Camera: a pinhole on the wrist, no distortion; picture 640 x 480 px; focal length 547.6 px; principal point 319.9 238.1 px. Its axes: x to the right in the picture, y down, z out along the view. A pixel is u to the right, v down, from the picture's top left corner.
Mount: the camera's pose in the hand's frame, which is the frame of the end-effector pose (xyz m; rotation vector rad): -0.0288 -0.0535 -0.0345 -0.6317 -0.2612 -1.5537
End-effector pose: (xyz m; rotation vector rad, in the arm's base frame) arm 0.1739 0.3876 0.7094 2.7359 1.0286 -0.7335
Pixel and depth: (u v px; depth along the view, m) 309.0 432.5 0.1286
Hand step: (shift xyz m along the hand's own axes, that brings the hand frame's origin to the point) 0.0452 0.0120 0.0596
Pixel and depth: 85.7 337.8 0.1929
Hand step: 0.0475 0.1144 0.0715
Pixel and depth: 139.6 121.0 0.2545
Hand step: -0.0254 0.1569 0.1400
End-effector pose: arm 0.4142 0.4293 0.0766 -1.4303 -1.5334 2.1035
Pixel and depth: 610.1 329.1 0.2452
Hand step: 0.0713 -0.0377 0.2270
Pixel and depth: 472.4 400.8 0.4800
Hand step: 0.2247 0.0729 0.3995
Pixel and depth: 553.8 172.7 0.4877
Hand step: 0.0334 0.0340 0.4881
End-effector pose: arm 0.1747 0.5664 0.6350 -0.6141 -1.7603 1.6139
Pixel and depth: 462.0 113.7 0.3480
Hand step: -0.0226 0.0619 0.3150
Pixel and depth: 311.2 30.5 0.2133
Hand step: -0.0583 0.0700 0.1550
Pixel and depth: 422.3 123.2 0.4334
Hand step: -0.0147 0.1160 0.3823
